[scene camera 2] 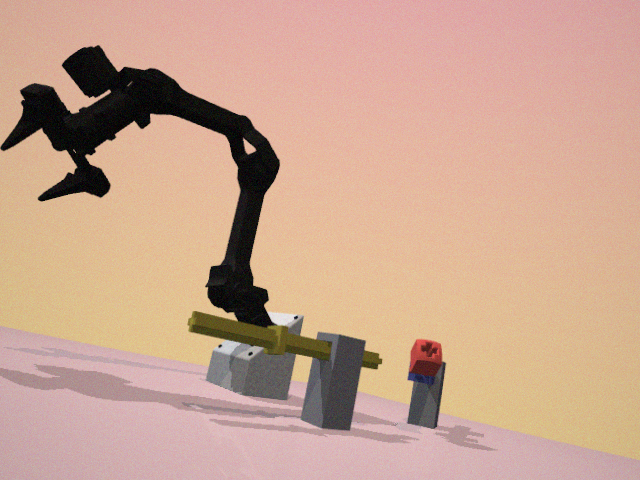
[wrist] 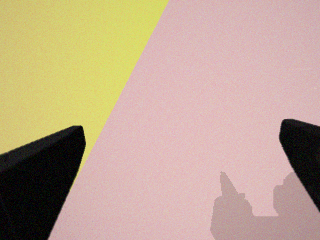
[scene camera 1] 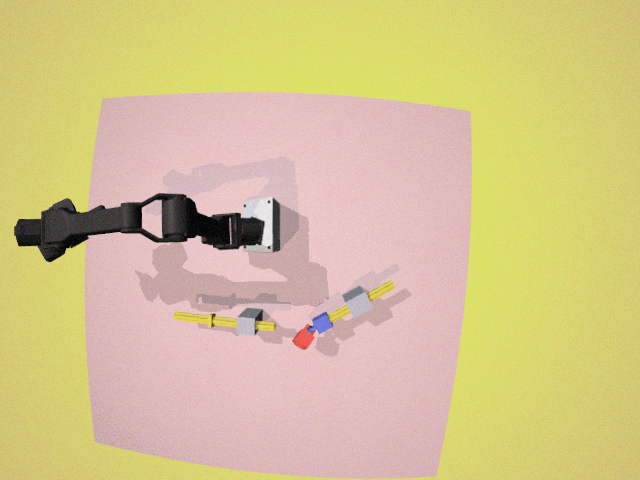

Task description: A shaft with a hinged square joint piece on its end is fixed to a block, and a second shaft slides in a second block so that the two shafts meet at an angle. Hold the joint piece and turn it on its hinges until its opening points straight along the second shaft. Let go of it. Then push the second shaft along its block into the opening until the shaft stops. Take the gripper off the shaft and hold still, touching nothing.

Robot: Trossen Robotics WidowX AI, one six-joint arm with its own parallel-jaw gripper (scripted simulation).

Labels:
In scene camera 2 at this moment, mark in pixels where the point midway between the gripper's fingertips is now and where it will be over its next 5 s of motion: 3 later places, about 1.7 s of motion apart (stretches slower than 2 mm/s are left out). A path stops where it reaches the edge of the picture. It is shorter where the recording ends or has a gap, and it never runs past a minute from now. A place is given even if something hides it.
My gripper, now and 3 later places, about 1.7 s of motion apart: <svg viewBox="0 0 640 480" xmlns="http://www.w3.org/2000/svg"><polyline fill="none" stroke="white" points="21,176 200,293 447,295 441,355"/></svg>

